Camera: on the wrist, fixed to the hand. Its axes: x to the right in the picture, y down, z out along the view.
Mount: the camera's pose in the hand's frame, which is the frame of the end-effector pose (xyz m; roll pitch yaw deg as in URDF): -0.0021 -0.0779 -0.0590 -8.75 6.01 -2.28
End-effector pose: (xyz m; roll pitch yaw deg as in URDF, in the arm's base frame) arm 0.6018 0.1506 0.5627 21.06 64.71 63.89
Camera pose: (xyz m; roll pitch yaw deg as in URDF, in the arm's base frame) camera 0.6146 0.0597 0.5291 12.55 71.14 64.01
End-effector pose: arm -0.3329 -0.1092 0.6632 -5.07 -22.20 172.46
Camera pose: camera -0.3395 -0.0248 0.6144 -12.74 -16.39 169.55
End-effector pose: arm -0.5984 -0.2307 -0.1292 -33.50 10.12 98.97
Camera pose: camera -0.5016 -0.2186 -0.1349 -43.24 13.83 93.61
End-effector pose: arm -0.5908 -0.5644 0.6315 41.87 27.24 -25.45
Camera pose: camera -0.6401 -0.5616 0.5472 34.64 33.21 -22.68
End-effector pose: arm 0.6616 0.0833 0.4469 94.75 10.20 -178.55
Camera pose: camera 0.6782 0.0185 0.3757 87.33 11.90 -172.24
